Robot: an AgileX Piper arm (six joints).
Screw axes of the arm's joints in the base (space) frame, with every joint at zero. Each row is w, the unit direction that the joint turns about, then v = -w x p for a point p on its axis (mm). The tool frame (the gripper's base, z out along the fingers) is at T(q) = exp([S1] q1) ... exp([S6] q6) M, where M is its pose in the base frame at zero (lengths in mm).
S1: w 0 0 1 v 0 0 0
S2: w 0 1 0 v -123 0 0
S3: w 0 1 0 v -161.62 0 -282.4
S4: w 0.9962 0 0.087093 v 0 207.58 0
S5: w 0 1 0 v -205.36 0 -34.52
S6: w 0.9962 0 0.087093 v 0 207.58 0
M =
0.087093 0 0.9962 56.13
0 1 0 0
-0.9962 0 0.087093 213.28
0 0 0 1
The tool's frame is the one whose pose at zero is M.
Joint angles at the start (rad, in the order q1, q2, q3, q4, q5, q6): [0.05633, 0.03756, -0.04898, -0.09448, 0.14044, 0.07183]
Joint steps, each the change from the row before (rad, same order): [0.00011, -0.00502, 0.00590, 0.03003, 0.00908, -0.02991]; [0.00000, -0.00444, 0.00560, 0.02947, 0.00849, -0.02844]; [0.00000, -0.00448, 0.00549, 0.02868, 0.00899, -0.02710]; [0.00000, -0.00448, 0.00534, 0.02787, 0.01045, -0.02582]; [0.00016, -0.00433, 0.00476, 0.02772, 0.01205, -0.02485]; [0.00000, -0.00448, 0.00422, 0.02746, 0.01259, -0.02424]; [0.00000, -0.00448, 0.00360, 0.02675, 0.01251, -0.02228]
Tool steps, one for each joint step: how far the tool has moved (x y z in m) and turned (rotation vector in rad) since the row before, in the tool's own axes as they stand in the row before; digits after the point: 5 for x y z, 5 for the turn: [0.00256, 0.00039, -0.00014, -0.00394, 0.01019, -0.00021]; [0.00243, 0.00042, -0.00008, -0.00430, 0.00977, 0.00067]; [0.00243, 0.00046, -0.00007, -0.00466, 0.01000, 0.00120]; [0.00250, 0.00049, -0.00006, -0.00507, 0.01118, 0.00164]; [0.00244, 0.00055, -0.00007, -0.00584, 0.01220, 0.00239]; [0.00229, 0.00059, -0.00009, -0.00628, 0.01188, 0.00269]; [0.00206, 0.00063, -0.00012, -0.00674, 0.01102, 0.00388]
